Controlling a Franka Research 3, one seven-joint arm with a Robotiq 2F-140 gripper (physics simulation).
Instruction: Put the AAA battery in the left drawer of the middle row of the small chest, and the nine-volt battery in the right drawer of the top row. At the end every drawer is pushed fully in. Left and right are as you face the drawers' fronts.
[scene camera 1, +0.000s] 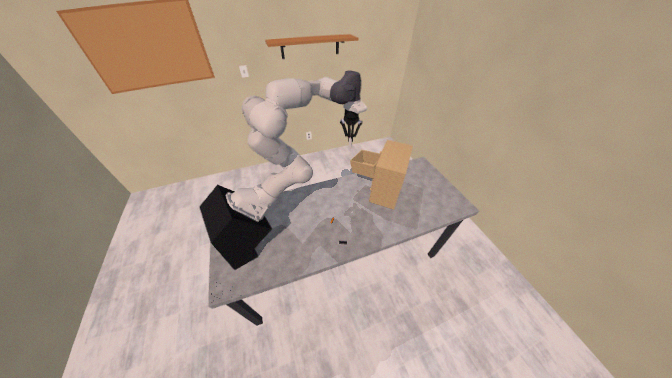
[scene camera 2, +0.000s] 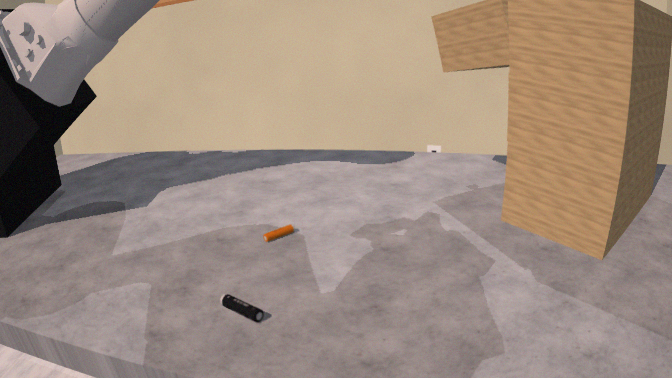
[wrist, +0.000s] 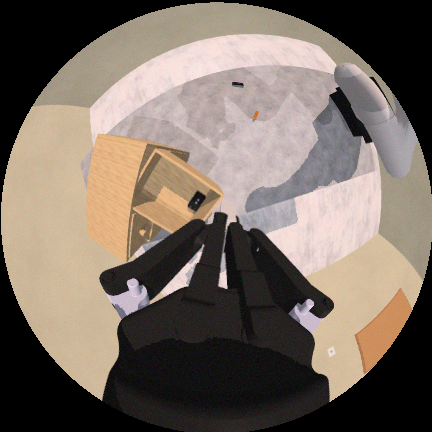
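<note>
The small wooden chest (scene camera 1: 391, 182) (scene camera 2: 565, 125) (wrist: 112, 185) has its top-row right drawer (scene camera 1: 363, 167) (scene camera 2: 470, 42) (wrist: 170, 177) pulled out. The black nine-volt battery (wrist: 197, 201) lies inside that drawer, near its front. A small orange cylindrical battery (scene camera 1: 332, 220) (scene camera 2: 279, 233) (wrist: 255, 115) and a larger-looking black cylindrical battery (scene camera 1: 342, 242) (scene camera 2: 242, 308) (wrist: 237, 84) lie apart on the table; their type labels are unreadable. My gripper (scene camera 1: 350, 142) (wrist: 225, 209) is shut and empty, pointing down above and just in front of the open drawer. The middle row's fronts are mostly hidden.
The grey table (scene camera 1: 425, 210) (scene camera 2: 400, 310) bears the chest and the black robot base (scene camera 1: 235, 235). The open drawer juts out over the table towards the robot. A wall shelf (scene camera 1: 312, 40) is on the back wall.
</note>
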